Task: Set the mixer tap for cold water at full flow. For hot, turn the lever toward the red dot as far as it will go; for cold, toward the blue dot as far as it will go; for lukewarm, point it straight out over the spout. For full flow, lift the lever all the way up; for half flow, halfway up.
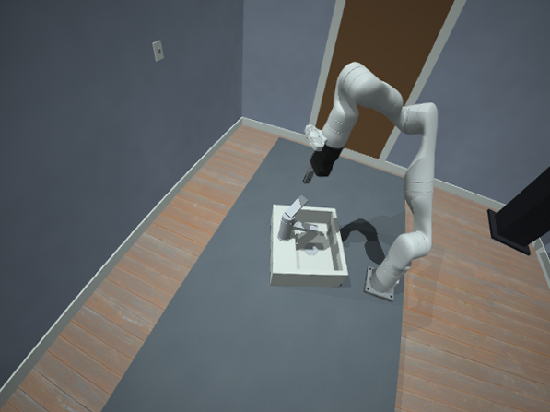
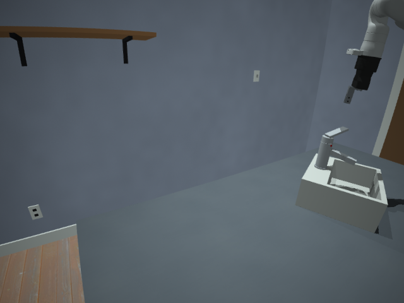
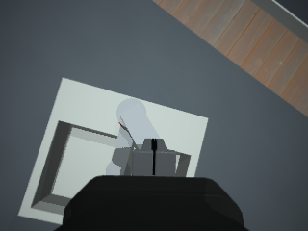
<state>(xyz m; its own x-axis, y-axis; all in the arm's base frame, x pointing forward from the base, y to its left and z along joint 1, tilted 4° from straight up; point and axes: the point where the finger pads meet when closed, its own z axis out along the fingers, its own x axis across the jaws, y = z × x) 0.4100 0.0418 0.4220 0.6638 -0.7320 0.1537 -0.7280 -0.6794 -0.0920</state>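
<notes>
The flat lever lies 10 mm ahead of my hand, 10 mm to the left of it and 140 mm below it. From my hand the other things lie so: white basin 80 mm behind, 10 mm to the right, 380 mm below; grey mixer tap 10 mm ahead, 30 mm to the left, 190 mm below.
</notes>
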